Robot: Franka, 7 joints.
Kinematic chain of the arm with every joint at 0, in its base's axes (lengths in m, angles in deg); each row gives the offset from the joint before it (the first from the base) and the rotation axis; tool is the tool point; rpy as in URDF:
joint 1: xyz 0 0 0.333 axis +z
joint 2: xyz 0 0 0 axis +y
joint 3: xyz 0 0 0.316 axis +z
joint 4: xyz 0.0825 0 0 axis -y
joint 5: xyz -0.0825 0 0.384 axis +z
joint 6: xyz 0 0 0 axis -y
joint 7: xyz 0.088 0 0 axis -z
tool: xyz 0 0 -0.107 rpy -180 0 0
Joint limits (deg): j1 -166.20..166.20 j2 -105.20..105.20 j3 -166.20..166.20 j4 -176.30..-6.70 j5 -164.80..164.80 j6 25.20..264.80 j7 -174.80..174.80
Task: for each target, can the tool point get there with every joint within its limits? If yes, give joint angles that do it. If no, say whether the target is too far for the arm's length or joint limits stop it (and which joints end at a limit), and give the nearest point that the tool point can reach.
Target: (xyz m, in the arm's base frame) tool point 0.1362 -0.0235 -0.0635
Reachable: yes | joints -106.33 77.01 19.48 -153.26 -5.91 147.99 -18.76
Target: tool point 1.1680 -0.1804 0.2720
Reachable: no: too far | nearest point 0.8467 -0.1308 0.2888 | short by 0.326 m
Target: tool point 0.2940 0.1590 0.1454
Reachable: yes | joints -37.99 18.71 60.91 -157.71 -97.51 134.54 4.02
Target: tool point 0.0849 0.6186 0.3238
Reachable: yes | joints 12.99 70.12 75.67 -113.37 -75.92 168.52 -89.01
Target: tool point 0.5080 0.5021 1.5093
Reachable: no: too far | nearest point 0.3167 0.3130 1.0663 | short by 0.518 m
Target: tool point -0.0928 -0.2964 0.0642
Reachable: yes | joints 32.68 -48.98 -133.16 -142.61 -77.77 72.57 -44.16
